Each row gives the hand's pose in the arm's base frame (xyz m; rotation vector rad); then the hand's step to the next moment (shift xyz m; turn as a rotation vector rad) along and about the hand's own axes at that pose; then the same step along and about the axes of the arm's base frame.
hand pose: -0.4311 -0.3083 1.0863 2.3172 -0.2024 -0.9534
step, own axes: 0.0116 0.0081 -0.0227 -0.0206 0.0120 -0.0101
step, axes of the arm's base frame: 0.0246 0.0004 0.0105 -0.0071 0.0027 0.0248
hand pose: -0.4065 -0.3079 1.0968 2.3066 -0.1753 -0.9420
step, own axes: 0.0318 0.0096 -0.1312 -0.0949 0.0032 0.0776
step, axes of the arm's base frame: 0.1122 0.0480 0.0585 -0.1213 -0.0093 0.0152
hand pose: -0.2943 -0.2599 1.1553 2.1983 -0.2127 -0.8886
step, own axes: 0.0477 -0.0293 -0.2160 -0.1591 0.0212 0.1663
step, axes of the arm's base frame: 0.1739 0.1269 0.0588 -0.2253 -0.0478 0.0190
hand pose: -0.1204 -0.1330 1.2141 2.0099 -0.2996 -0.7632
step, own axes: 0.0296 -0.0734 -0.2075 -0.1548 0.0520 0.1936
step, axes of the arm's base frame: 0.1457 0.1676 0.0036 -0.2362 -0.0852 0.0330
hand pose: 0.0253 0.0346 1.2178 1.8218 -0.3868 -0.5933
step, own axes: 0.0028 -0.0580 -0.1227 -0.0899 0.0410 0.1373
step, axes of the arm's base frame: 0.0709 0.1130 -0.0251 -0.1511 -0.0724 0.0233
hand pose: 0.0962 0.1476 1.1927 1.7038 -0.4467 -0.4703
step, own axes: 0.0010 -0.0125 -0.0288 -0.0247 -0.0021 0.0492
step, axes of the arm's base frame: 0.0168 0.0254 -0.0076 -0.0472 -0.0270 -0.0087
